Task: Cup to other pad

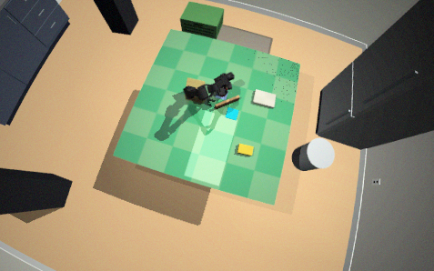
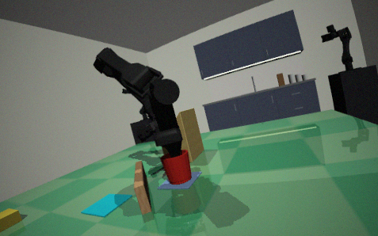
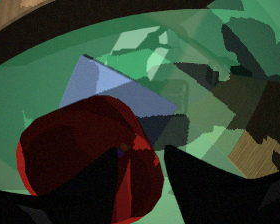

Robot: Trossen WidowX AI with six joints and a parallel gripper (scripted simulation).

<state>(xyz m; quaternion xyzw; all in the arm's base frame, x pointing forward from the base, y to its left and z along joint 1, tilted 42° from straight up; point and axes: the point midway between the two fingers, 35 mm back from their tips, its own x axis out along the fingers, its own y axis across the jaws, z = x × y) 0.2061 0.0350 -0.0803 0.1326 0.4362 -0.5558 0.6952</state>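
Right now the red cup is 30 mm ahead of my gripper tip and 10 mm to the left of it. Also, from my gripper tip: lilac-blue pad 20 mm ahead, 10 mm to the left, 50 mm below; white block 380 mm ahead, 60 mm to the left, 30 mm below; cyan pad 150 mm ahead, 140 mm to the right, 50 mm below.
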